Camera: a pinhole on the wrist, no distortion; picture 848 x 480 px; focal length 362.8 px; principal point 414.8 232.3 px. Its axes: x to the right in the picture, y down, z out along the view. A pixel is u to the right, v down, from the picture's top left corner.
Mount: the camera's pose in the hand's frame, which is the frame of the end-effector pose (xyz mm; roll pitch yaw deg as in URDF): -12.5 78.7 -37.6 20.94 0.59 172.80
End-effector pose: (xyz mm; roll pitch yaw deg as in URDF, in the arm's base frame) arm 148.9 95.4 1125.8 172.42 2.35 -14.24
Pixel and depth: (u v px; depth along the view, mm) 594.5 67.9 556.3
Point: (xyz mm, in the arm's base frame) -237.4 -416.5 822.0
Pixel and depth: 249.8 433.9 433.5
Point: 283.7 14.4 665.9
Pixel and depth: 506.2 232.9 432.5
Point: -38.1 -158.0 800.5
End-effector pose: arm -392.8 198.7 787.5 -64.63 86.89 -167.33
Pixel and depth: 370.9 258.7 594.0
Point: -278.9 -375.4 713.7
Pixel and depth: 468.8 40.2 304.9
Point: -99.2 -60.7 802.4
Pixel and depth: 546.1 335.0 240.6
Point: -324.5 -30.2 885.4
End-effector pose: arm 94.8 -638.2 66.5 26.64 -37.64 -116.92
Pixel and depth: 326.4 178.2 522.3
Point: 274.7 -497.4 566.7
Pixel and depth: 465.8 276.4 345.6
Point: 223.8 -420.8 305.8
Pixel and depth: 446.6 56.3 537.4
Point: 517.7 -459.4 507.1
